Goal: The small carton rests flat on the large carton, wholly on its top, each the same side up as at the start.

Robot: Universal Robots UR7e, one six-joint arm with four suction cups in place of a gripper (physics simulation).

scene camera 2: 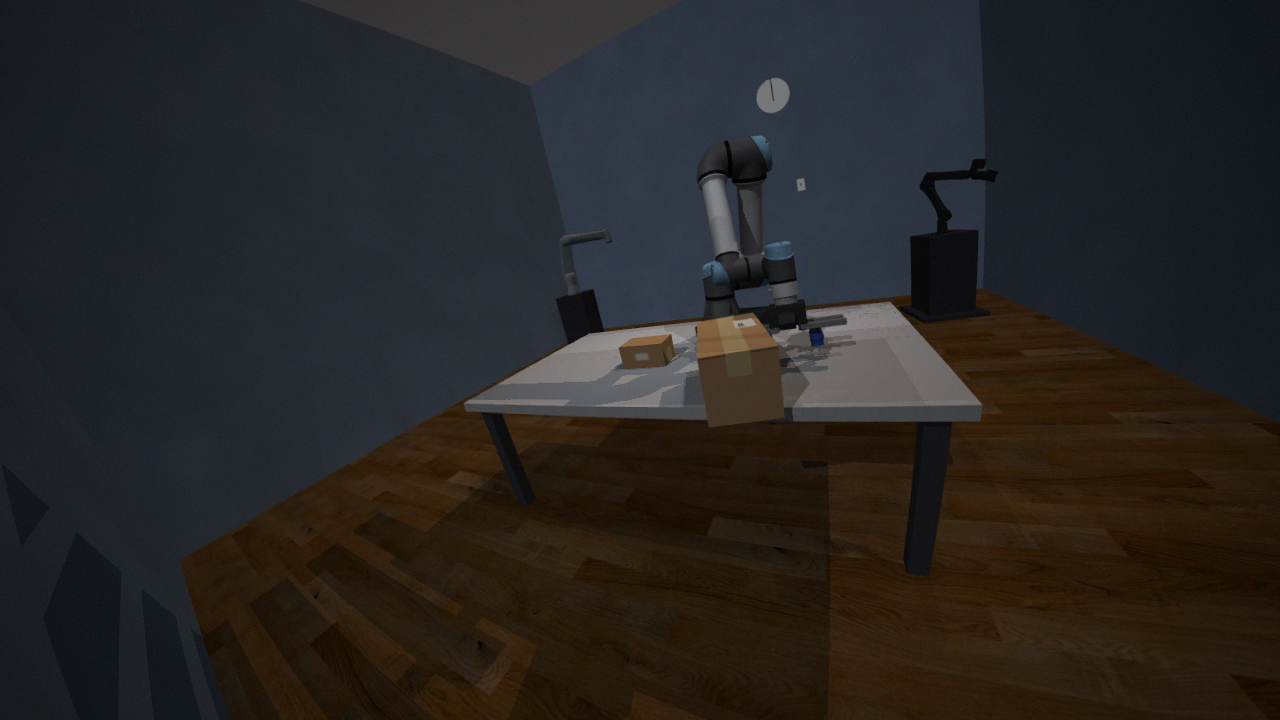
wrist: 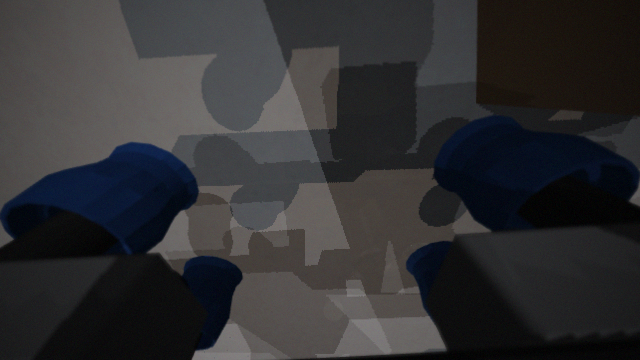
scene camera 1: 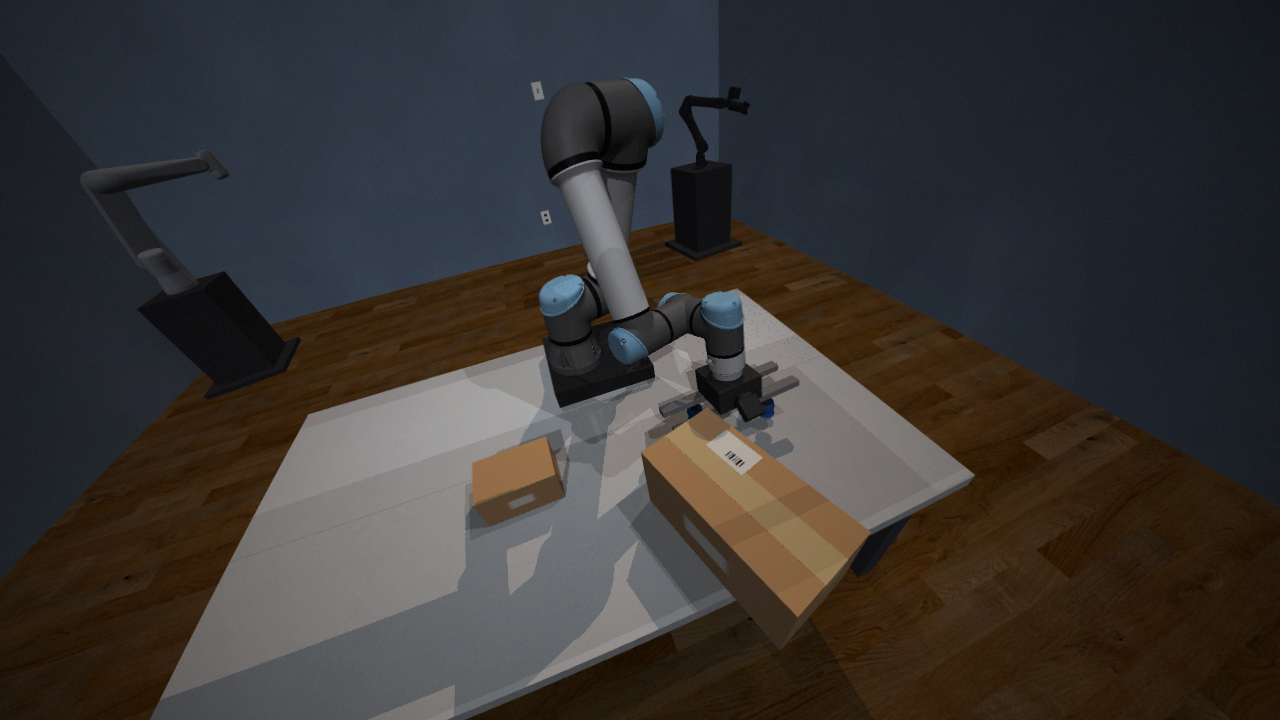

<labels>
large carton: scene camera 2; wrist 565,62; scene camera 1
small carton: scene camera 2; scene camera 1; not seen in the wrist view (out of frame)
same spot on small carton: (scene camera 1: 508,484) = (scene camera 2: 638,344)
same spot on large carton: (scene camera 2: 739,365) = (scene camera 1: 833,579)
</labels>
